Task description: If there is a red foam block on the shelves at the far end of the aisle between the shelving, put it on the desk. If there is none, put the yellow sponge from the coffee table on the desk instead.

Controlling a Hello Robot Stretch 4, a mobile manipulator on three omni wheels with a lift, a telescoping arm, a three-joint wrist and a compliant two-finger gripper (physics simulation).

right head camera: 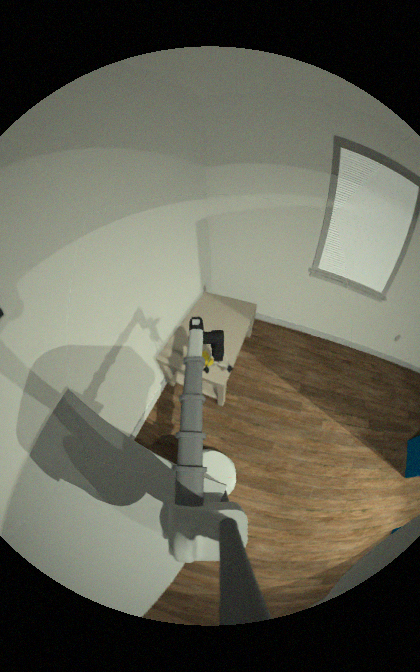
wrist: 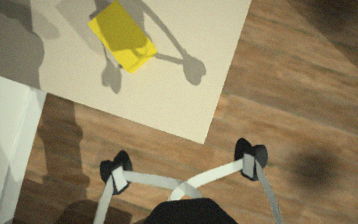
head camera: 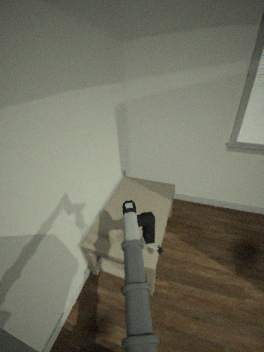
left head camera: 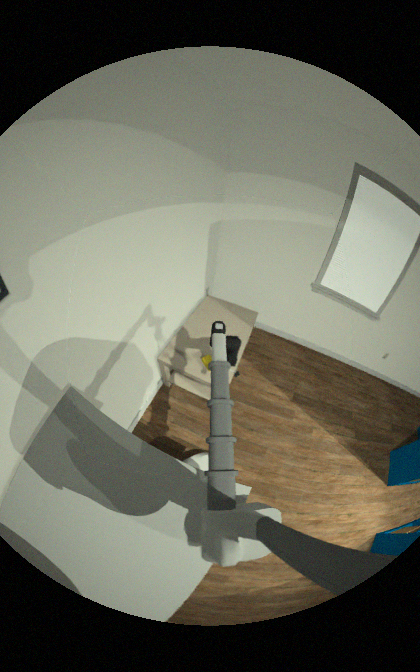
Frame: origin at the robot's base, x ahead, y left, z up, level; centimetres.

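Seen in the pictures: gripper, fingertip midpoint: point(wrist: 183, 157) point(head camera: 148, 254).
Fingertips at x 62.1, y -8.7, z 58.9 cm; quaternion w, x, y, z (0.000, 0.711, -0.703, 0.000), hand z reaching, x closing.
A point is followed by its place in that frame.
The yellow sponge point(left head camera: 206, 362) point(right head camera: 207, 359) point(wrist: 122, 37) @(z 46.7, x 79.8, y -0.6 cm) lies on the pale coffee table point(head camera: 150, 190) @(z 42.2, x 137.0, y -22.1 cm) point(left head camera: 235, 312) point(right head camera: 227, 310) point(wrist: 175, 110) @(z 42.2, x 66.9, y -7.9 cm). In the head camera view the arm hides the sponge. My gripper point(right head camera: 218, 369) point(wrist: 183, 157) @(z 58.9, x 62.1, y -8.7 cm) is open and empty, with its two fingertips wide apart. In the wrist view the fingertips appear below the near table edge, over the floor, and the sponge is at the upper left. The gripper's shadow falls around the sponge. A red foam block, the shelves and the desk cannot be identified in these views.
The table stands in a corner against the left wall point(head camera: 50, 160) @(z 110.3, x 89.4, y 39.2 cm) point(left head camera: 125, 260). A window point(left head camera: 375, 245) point(right head camera: 370, 220) is on the right wall. Blue objects point(left head camera: 404, 465) point(right head camera: 414, 457) stand at the right edge. A round white object point(right head camera: 222, 470) shows beside the arm.
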